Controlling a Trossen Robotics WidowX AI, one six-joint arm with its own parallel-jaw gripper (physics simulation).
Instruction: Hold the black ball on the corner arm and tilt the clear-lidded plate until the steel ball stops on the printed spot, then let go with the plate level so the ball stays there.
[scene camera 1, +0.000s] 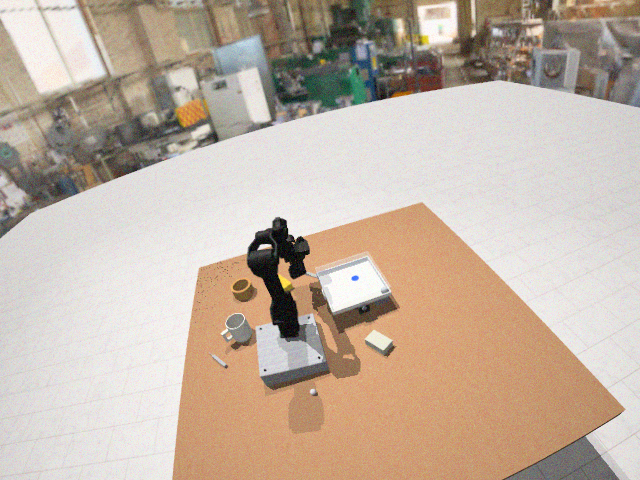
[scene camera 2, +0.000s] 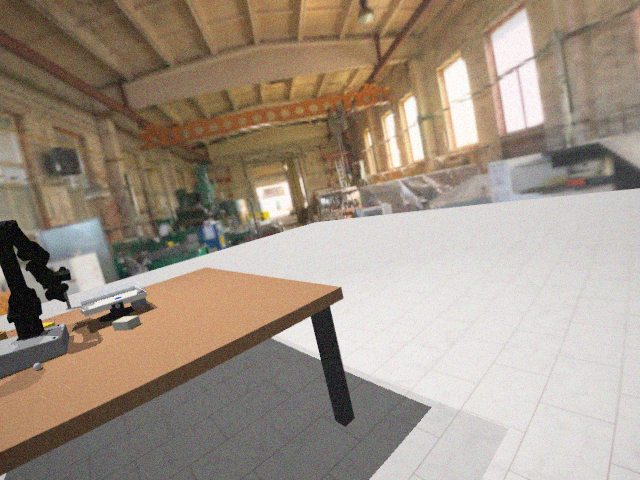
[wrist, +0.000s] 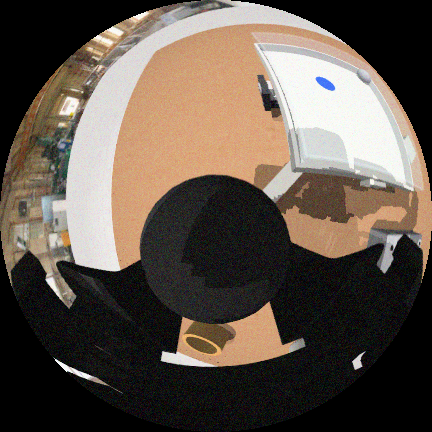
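The plate (scene camera 1: 338, 295) (scene camera 2: 95, 306) (wrist: 350, 125), white under a clear lid, sits on a black central stand (scene camera 1: 364, 308) (wrist: 268, 96). Its exact slant is hard to judge. The steel ball (scene camera 1: 384, 290) (wrist: 364, 76) lies by the plate's wall, near the right front corner in scene camera 1, apart from the blue printed spot (scene camera 1: 355, 277) (scene camera 2: 118, 298) (wrist: 325, 83). The pale corner arm (scene camera 1: 310, 274) (wrist: 284, 186) runs from the plate's corner to the black ball (wrist: 215, 242). My gripper (scene camera 1: 297, 271) (wrist: 222, 233) is shut on this ball, fingers on both sides; its fingertips are partly hidden.
A pale block (scene camera 1: 378, 342) (scene camera 2: 126, 323) lies in front of the plate. A yellow piece (scene camera 1: 284, 283) is partly behind the arm. A wooden ring-like bowl (scene camera 1: 241, 294) (wrist: 211, 330), mug (scene camera 1: 238, 330) and pen (scene camera 1: 219, 360) are left. A small grey ball (scene camera 1: 313, 392) (scene camera 2: 37, 366) lies before the robot base (scene camera 1: 289, 356).
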